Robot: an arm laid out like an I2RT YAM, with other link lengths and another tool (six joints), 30 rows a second.
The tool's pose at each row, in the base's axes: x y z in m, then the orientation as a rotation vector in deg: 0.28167 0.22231 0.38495 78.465 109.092 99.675; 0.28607 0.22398 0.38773 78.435 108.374 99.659; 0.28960 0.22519 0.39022 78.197 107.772 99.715; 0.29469 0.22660 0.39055 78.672 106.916 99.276; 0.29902 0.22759 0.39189 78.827 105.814 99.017; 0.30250 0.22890 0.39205 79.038 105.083 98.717; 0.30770 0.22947 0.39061 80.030 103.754 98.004
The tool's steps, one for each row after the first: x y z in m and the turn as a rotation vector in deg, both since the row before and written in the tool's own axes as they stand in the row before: -0.00002 0.00428 0.00341 -0.498 -0.343 -0.057; 0.00001 0.00365 0.00261 -0.491 -0.213 -0.166; -0.00155 0.00242 0.00444 -0.373 -0.757 0.122; -0.00100 0.00300 0.00340 -0.667 -0.708 -0.029; -0.00074 0.00149 0.00333 -0.387 -0.570 0.006; -0.00278 0.00094 0.00456 -0.487 -1.228 0.376
